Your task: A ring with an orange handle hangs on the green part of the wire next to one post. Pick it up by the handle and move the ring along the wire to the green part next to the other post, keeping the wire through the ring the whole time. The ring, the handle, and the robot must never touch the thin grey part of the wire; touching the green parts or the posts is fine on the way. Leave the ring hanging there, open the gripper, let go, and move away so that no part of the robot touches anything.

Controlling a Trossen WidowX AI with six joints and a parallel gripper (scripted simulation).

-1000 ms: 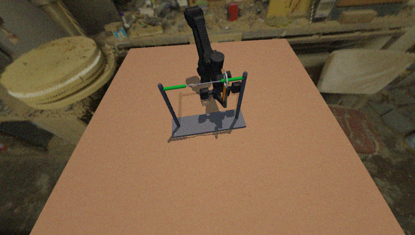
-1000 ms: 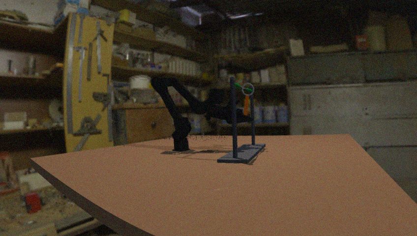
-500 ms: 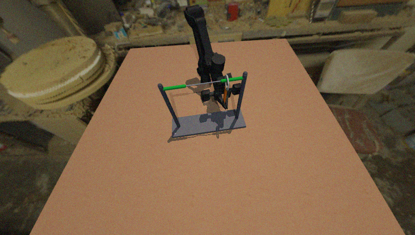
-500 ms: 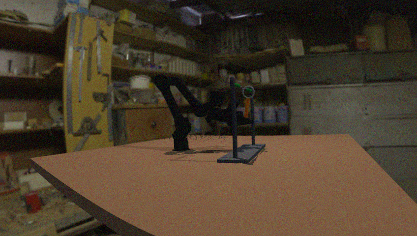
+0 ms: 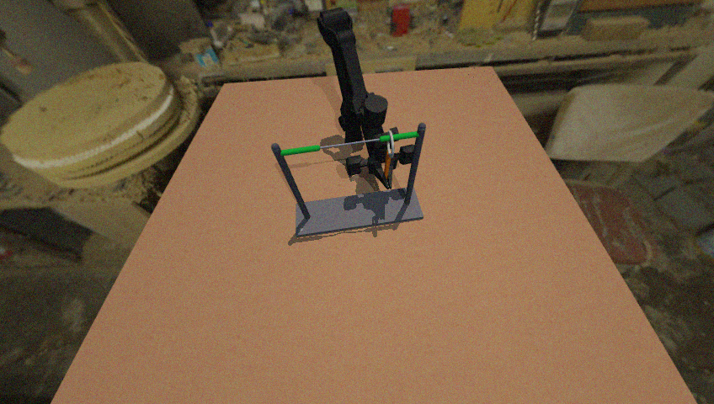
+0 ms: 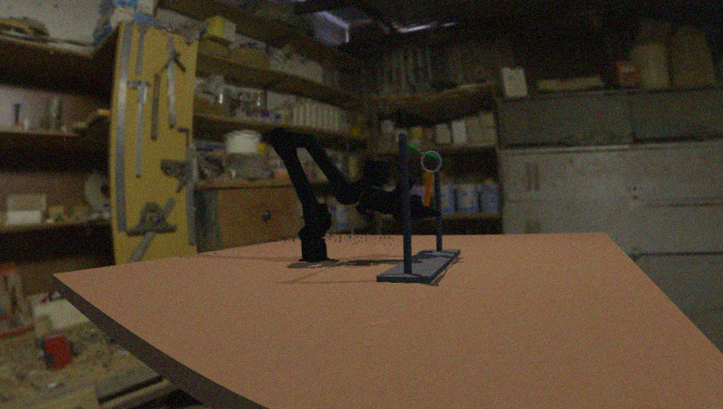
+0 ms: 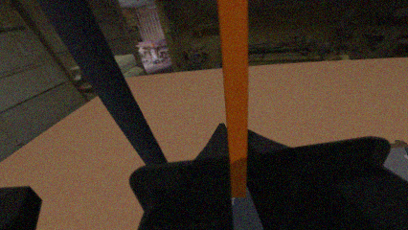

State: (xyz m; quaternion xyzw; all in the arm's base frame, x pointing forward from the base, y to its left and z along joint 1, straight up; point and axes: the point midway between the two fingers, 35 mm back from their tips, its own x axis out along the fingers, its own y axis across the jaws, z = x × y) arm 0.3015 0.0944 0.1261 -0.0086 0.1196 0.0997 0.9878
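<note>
The ring with orange handle is 20 mm behind my gripper tip and 90 mm above it.
</note>
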